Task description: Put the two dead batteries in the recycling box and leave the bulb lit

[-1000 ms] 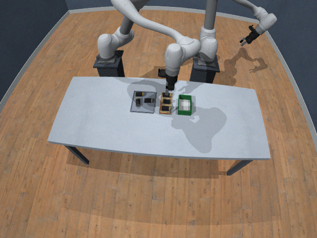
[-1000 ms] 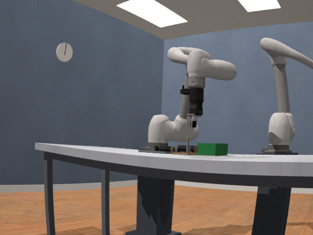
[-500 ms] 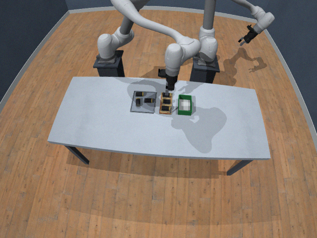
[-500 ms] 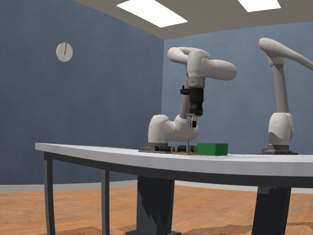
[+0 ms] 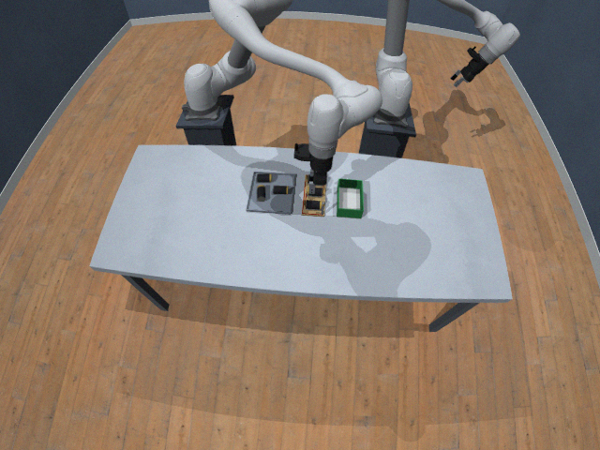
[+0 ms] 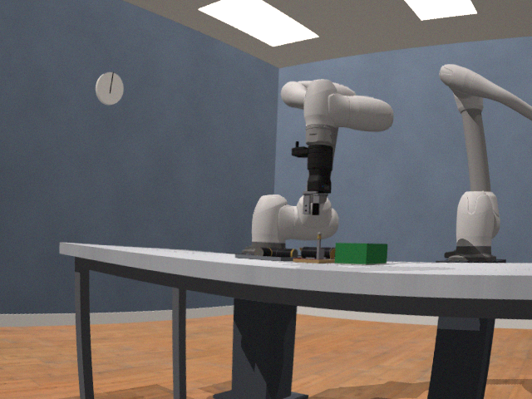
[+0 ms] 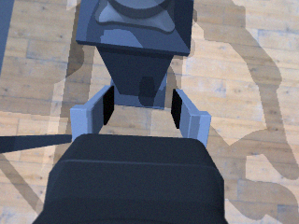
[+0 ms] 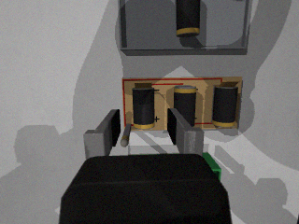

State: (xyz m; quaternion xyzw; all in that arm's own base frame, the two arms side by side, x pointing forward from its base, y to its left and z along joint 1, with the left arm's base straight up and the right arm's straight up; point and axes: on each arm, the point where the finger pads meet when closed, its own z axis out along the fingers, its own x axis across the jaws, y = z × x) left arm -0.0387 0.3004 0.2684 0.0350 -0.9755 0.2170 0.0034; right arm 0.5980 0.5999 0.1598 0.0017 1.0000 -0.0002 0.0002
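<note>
Now: the grey tray 160 mm to the right of my right hand, 160 mm below it and 70 mm behind it. The rest, counted from my right hand: green recycling box 160 mm to the left, 140 mm below, 40 mm behind.
</note>
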